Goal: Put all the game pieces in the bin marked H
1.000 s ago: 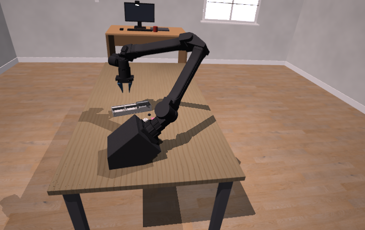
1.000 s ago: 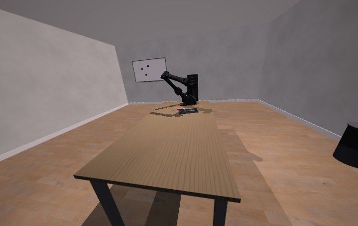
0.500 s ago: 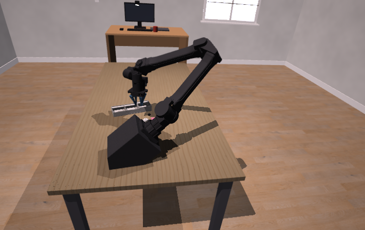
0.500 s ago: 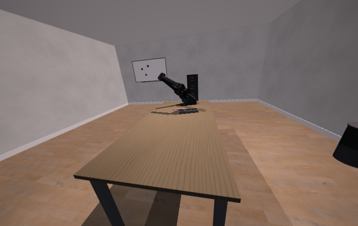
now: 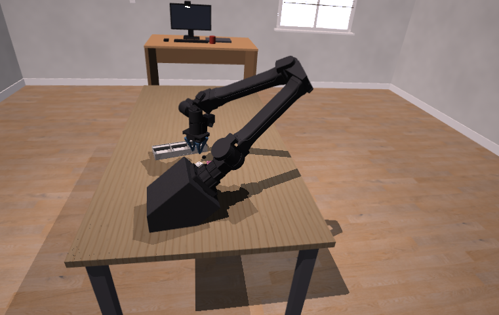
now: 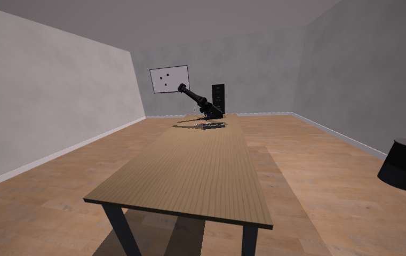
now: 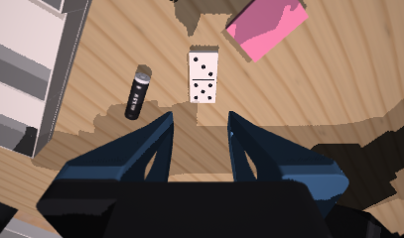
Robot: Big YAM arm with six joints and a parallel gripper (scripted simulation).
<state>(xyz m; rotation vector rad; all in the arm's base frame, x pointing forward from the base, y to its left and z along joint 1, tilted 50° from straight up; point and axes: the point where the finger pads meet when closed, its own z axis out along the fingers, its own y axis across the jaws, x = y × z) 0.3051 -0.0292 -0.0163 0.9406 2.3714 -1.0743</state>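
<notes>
Right now my hand is 7 cm above the white domino. Round my hand: small dark object 7 cm ahead, 4 cm to the right, 8 cm below; then black battery 3 cm ahead, 6 cm to the left, 7 cm below; then pink flat block 7 cm to the right, 7 cm below.
</notes>
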